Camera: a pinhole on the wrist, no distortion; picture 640 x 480 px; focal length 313.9 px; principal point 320.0 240.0 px. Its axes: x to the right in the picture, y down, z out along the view. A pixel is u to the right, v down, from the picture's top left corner.
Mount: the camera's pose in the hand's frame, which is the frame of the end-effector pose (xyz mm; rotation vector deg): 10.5 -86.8 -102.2 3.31 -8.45 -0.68
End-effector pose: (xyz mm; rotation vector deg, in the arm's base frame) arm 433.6 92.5 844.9 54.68 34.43 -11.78
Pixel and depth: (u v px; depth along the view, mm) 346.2 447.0 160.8
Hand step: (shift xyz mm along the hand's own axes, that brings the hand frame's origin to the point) 0.9 9.7 64.7
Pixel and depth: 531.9 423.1 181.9
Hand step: 106.0 6.8 101.6
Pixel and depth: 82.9 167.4 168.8
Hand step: -140.8 -133.3 43.5
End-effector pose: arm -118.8 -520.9 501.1 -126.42 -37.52 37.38
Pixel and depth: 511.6 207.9 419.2
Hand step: 201.5 -157.5 346.7
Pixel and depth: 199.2 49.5 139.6
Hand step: -63.8 -178.4 22.8
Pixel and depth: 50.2 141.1 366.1
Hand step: -355.5 -217.6 206.5
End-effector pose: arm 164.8 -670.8 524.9 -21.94 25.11 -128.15
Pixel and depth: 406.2 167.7 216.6
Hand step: 37.1 -149.8 117.5
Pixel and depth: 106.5 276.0 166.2
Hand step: -125.6 -75.4 46.5
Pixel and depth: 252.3 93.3 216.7
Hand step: -68.4 -199.4 99.0
